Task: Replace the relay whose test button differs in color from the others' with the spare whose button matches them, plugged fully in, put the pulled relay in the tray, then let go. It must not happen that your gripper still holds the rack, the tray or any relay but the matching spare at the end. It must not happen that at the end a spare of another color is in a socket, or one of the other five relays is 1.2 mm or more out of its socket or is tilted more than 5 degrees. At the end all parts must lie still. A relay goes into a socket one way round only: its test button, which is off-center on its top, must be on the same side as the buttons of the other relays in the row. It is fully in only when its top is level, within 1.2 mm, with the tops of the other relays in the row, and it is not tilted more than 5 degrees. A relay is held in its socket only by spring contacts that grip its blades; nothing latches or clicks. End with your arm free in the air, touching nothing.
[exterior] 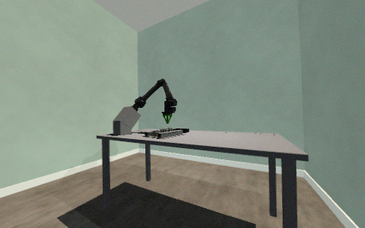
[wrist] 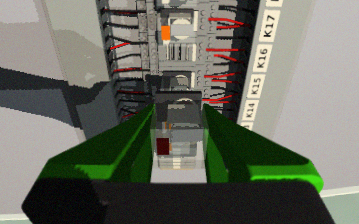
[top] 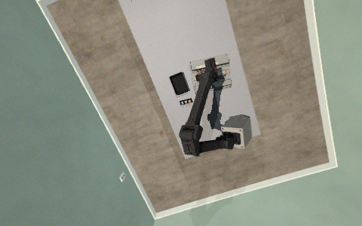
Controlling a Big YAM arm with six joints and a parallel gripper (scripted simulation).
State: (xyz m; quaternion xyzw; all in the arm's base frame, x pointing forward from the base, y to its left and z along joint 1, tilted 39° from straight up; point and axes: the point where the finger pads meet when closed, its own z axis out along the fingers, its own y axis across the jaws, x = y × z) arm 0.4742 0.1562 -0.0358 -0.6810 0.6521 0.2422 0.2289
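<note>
The black tray is 23 cm to the left of my hand, 12 cm below it and 3 cm behind it. Round my hand: dark stand: 20 cm to the left, 19 cm behind, 13 cm below.
</note>
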